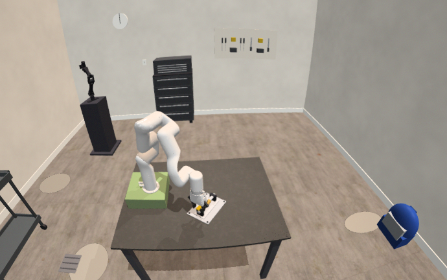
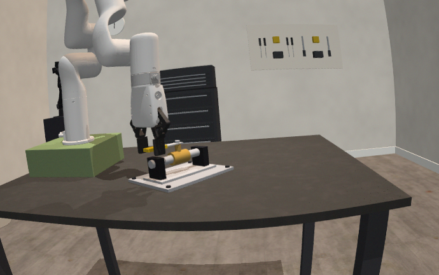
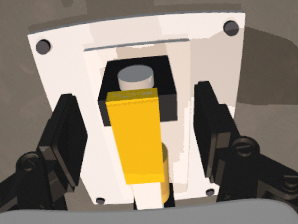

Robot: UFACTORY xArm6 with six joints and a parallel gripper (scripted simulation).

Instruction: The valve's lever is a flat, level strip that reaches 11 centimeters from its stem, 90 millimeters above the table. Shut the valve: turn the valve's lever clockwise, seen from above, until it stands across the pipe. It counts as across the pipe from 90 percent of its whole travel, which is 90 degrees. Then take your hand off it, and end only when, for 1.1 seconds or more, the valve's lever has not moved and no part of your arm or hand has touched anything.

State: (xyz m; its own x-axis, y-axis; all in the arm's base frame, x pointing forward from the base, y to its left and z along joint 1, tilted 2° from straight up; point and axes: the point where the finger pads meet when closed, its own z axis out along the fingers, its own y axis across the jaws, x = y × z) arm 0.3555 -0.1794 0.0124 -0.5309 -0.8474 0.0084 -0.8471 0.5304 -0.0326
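The valve lever lies 4 cm to the left of my hand and 3 cm ahead of it.
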